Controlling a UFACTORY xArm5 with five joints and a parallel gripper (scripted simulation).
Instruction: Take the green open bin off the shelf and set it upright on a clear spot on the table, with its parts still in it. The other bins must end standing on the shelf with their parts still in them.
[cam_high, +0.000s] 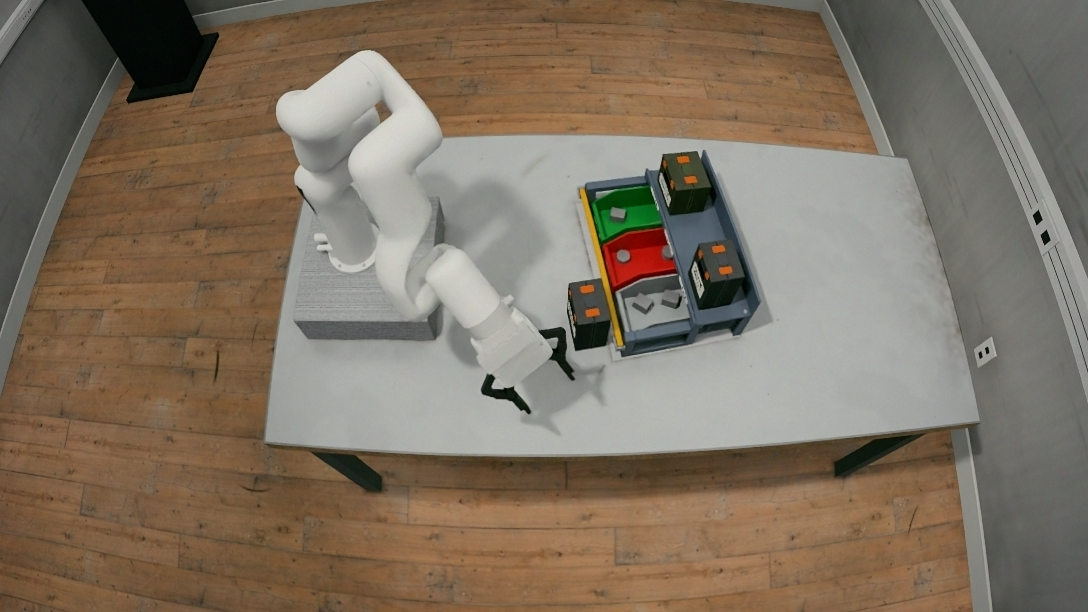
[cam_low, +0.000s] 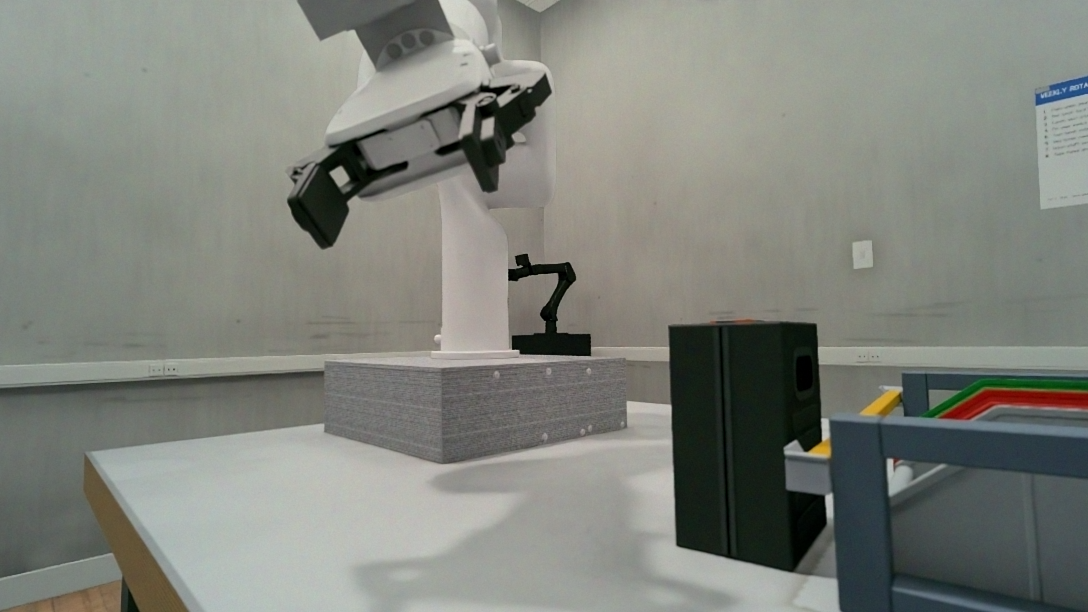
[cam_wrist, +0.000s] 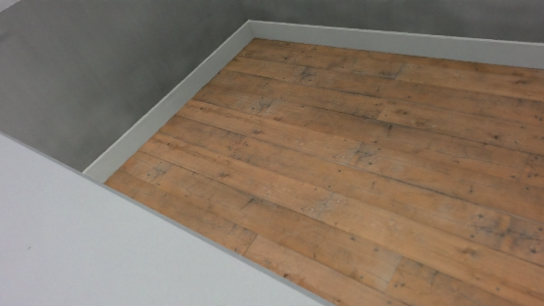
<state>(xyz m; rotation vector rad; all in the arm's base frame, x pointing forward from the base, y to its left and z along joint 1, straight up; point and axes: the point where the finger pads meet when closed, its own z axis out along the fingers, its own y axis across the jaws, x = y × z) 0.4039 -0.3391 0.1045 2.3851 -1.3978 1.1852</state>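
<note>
Right now the yellow bar is 11 cm ahead of my hand, 32 cm to the left of it and 14 cm below it. Round my hand: black case 8 cm ahead, 20 cm to the left, 13 cm below; then grey bin 23 cm ahead, 23 cm to the left, 16 cm below; then red bin 21 cm ahead, 34 cm to the left, 16 cm below.
</note>
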